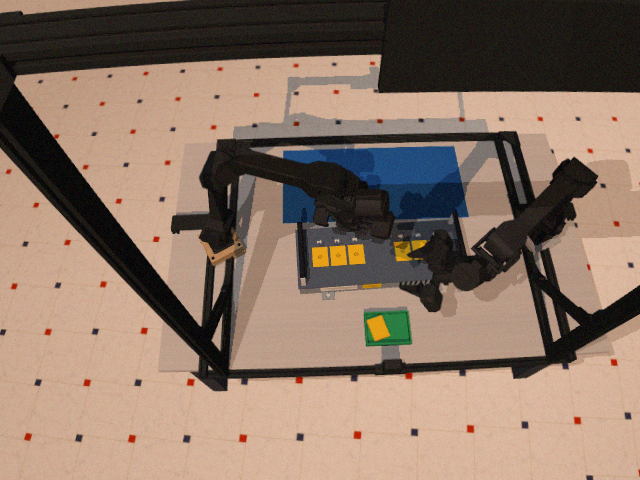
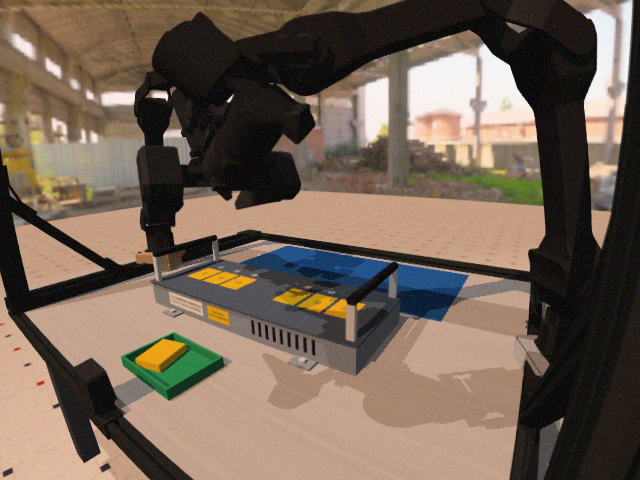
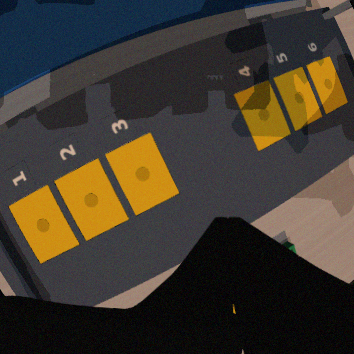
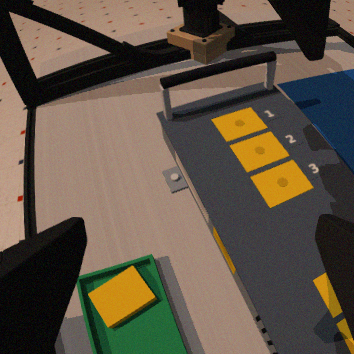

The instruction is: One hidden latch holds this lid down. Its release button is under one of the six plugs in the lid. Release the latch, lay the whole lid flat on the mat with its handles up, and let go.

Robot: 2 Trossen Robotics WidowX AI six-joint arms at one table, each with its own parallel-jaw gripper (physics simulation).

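Places are measured from the left arm's base along level axes (x left, y down, z back), in centimetres.
Pixels of known places: left gripper, fingertip midpoint: (image 1: 362, 229) (image 2: 229, 199) (image 3: 225, 229) (image 4: 313, 58); right gripper, fingertip midpoint: (image 1: 403, 271) (image 2: 206, 208) (image 4: 203, 229); left arm's base, origin of the base link: (image 1: 220, 240) (image 4: 200, 28); right arm's base, origin of the base link: (image 1: 538, 232).
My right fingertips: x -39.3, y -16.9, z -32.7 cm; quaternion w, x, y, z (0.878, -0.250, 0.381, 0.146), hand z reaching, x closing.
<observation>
Ahead of a thing's pixels: the offset from my right fingertips to its top centre. "pt": to the spot under its first point. Level surfaces: height alone.
The grey lid @[pt dx +9.1, dy +16.7, dz +0.0 cm] (image 1: 375, 269) (image 2: 256, 299) (image 3: 211, 168) (image 4: 277, 246) sits on its box with a black handle (image 2: 371, 283) (image 4: 218, 68) at each end. Six yellow plugs numbered 1 to 6 lie in it: plug 3 @[dx +15.7, dy +16.7, dz +2.0 cm] (image 3: 142, 173) (image 4: 282, 182), plug 4 @[dx +9.9, dy +16.7, dz -9.6 cm] (image 3: 263, 115). The blue mat @[dy +21.4 cm] (image 1: 413, 171) (image 2: 428, 288) lies behind it. My left gripper (image 1: 380, 229) (image 3: 225, 229) is shut and empty, above the lid between plugs 3 and 4. My right gripper (image 1: 430, 273) (image 4: 203, 229) is wide open and empty, over the lid's front edge near plugs 5 and 6.
A green tray @[dx -5.5, dy +19.9, dz +5.5 cm] (image 1: 400, 334) (image 2: 191, 369) (image 4: 151, 326) with a loose yellow plug @[dx -4.3, dy +20.0, dz +7.7 cm] (image 1: 378, 328) (image 2: 161, 354) (image 4: 121, 296) stands in front of the box. A black frame (image 1: 366, 139) runs around the table. The left arm's wooden base block (image 1: 223, 252) is at the left.
</observation>
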